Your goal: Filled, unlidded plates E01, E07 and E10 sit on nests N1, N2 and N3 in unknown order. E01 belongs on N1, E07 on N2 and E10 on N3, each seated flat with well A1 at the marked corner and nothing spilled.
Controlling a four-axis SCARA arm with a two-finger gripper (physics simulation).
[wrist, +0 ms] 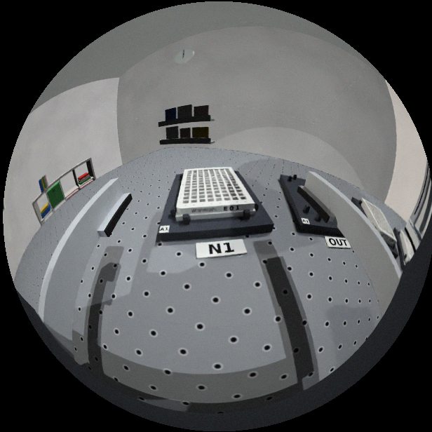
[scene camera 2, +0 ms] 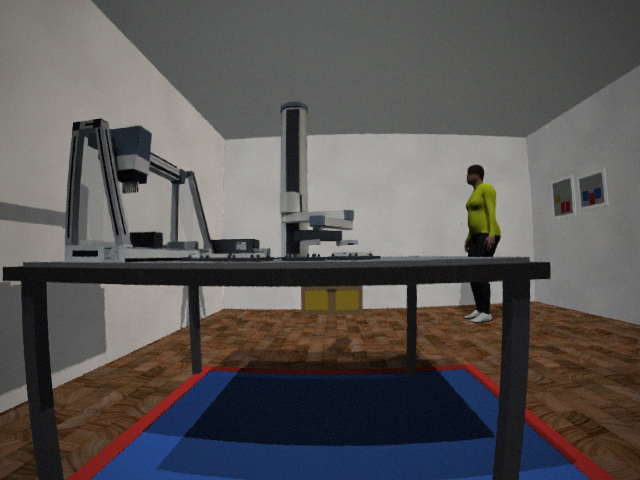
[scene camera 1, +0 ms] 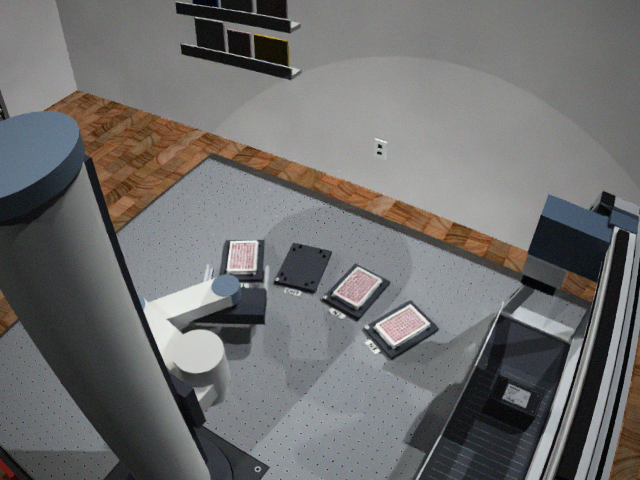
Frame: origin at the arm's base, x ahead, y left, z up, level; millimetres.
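Where they show: gripper, fingertip midpoint: (scene camera 2: 338, 241) (scene camera 1: 238, 267).
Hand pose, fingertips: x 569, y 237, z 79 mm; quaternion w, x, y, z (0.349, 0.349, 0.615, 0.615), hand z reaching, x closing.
Observation:
Things, the pixels of their top centre, and the offset from my fingertips. "spot": a spot on its surface instead. Level surfaces: height alone.
- red-welled plate at its top centre: (scene camera 1: 242, 255) (scene camera 2: 351, 252) dx +74, dy +45, dz -40 mm
- nest N1 at a spot on its surface: (scene camera 1: 227, 267) spot: dx +12, dy +53, dz -40 mm
- filled plate at its top centre: (scene camera 1: 357, 285) (scene camera 2: 250, 253) dx +145, dy -298, dz -40 mm
- nest N2 at a spot on its surface: (scene camera 1: 373, 298) spot: dx +139, dy -353, dz -54 mm
- nest N3 at a spot on its surface: (scene camera 1: 381, 341) spot: dx +20, dy -439, dz -54 mm
- dark OUT nest at its top centre: (scene camera 1: 303, 262) (scene camera 2: 302, 253) dx +146, dy -122, dz -44 mm
- perforated table top at its surface level: dz -66 mm
- dark box at a spot on its surface: (scene camera 1: 514, 400) spot: dx -54, dy -810, dz +55 mm
A red-welled plate (scene camera 1: 242, 256) (wrist: 212, 190), marked E01, lies on nest N1 (scene camera 1: 225, 267) (wrist: 215, 231) and looks level; its well A1 cannot be made out. Another filled plate (scene camera 1: 358, 286) lies on nest N2 (scene camera 1: 373, 298), and a third (scene camera 1: 403, 324) on nest N3 (scene camera 1: 381, 341); their labels cannot be read. The dark OUT nest (scene camera 1: 303, 267) (wrist: 292, 202) holds no plate. My gripper (scene camera 1: 237, 273) (wrist: 217, 178) is open and empty, low at N1's label side. In the wrist view its fingers stand wide apart, left and right of N1, with the plate between their lines, ahead.
The right finger stands between N1 and OUT. The arm column (scene camera 1: 98, 310) (scene camera 2: 294, 175) stands on the perforated table top (scene camera 1: 320, 403). A gantry machine (scene camera 1: 571, 237) (scene camera 2: 131, 149) and a dark box (scene camera 1: 514, 400) are at the right in scene camera 1. A person (scene camera 2: 481, 211) stands behind the table.

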